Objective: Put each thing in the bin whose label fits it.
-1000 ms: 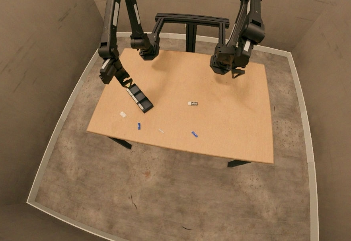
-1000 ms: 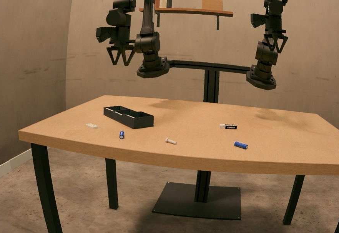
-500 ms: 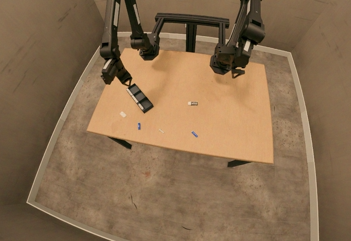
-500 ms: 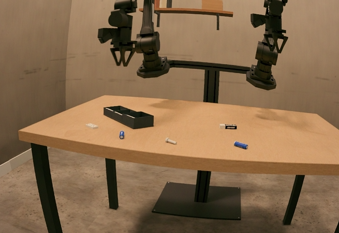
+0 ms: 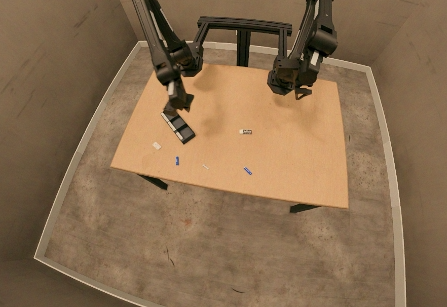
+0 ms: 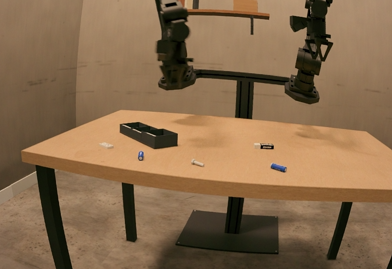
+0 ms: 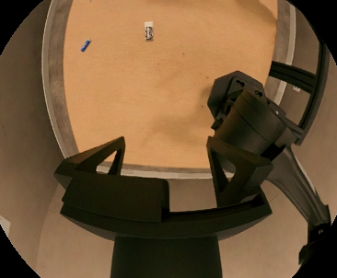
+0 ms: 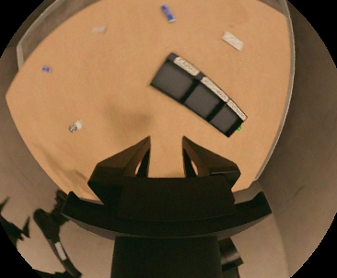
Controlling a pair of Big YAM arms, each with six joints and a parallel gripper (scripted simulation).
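Now: the eraser 280 mm to the left of my right hand, 180 mm below it and 50 mm behind it. Also, from my right hand: green die 220 mm to the right, 170 mm below, 80 mm behind; black bin tray 160 mm below, 100 mm to the right; flat white block 180 mm below, 170 mm to the right, 150 mm ahead.
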